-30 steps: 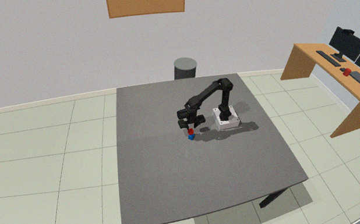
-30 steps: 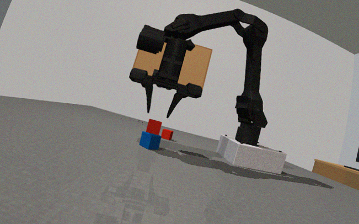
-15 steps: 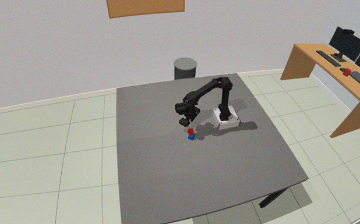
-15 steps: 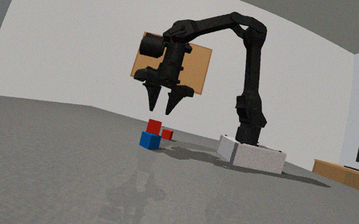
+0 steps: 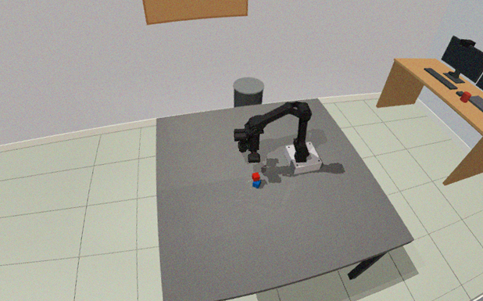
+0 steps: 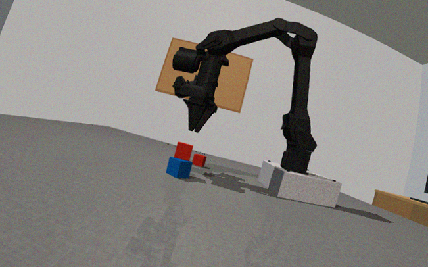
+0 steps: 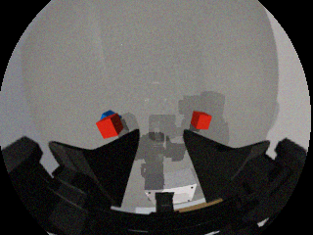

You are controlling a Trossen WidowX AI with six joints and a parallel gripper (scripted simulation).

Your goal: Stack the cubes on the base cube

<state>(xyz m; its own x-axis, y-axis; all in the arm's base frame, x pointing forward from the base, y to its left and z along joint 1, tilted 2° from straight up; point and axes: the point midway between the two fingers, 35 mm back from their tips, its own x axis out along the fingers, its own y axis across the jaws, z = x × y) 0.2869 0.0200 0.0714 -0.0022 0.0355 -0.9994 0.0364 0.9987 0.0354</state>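
Now: the red cube 20 mm behind my gripper tip, 100 mm to the right of it and 80 mm below it. Round my gripper tip: blue cube 20 mm behind, 110 mm to the left, 80 mm below.
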